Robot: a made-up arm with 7 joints.
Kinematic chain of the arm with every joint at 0, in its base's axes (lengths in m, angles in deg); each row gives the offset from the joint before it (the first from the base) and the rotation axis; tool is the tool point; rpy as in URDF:
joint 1: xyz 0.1 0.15 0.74 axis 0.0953 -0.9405 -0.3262
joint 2: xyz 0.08 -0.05 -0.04 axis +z
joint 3: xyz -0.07 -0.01 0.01 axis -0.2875 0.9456 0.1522
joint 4: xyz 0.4 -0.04 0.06 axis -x
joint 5: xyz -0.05 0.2 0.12 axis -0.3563 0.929 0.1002
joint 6: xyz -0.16 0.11 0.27 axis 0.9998 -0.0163 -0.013
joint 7: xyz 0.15 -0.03 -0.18 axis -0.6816 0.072 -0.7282
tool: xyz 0.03 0 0.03 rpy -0.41 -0.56 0.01
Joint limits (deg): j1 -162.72..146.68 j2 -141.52..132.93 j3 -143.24..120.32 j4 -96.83..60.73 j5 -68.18..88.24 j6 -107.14..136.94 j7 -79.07..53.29
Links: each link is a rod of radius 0.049 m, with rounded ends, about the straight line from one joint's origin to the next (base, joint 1, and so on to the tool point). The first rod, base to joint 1, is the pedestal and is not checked.
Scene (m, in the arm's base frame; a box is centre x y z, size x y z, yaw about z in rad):
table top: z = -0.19
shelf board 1: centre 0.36 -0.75 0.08 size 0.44 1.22 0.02 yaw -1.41
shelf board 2: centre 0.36 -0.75 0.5 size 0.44 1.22 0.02 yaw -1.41
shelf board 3: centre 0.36 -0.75 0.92 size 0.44 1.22 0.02 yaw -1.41
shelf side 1: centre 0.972 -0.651 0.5 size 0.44 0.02 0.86 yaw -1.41
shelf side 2: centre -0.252 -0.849 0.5 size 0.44 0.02 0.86 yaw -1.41
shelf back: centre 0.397 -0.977 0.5 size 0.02 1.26 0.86 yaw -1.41
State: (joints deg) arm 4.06 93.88 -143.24 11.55 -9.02 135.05 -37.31
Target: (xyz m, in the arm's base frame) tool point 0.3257 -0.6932 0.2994
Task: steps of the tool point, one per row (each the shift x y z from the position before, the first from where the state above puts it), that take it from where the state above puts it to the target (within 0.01 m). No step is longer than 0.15 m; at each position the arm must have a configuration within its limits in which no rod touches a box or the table.
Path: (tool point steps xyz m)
1: -0.0119 0.0635 -0.0137
2: -0.0138 0.0763 0.0000
3: -0.0111 0.0871 0.0136
4: 0.0593 -0.0149 -0.1317
5: 0.0748 0.0187 -0.1168
6: 0.0823 0.0490 -0.0947
7: 0.0816 0.0738 -0.0680
8: 0.0309 -0.0628 -0.0493
9: 0.0208 -0.0766 -0.0275
10: 0.0110 -0.0838 -0.0017
11: 0.0024 -0.0829 0.0257
12: -0.0035 -0.0740 0.0529

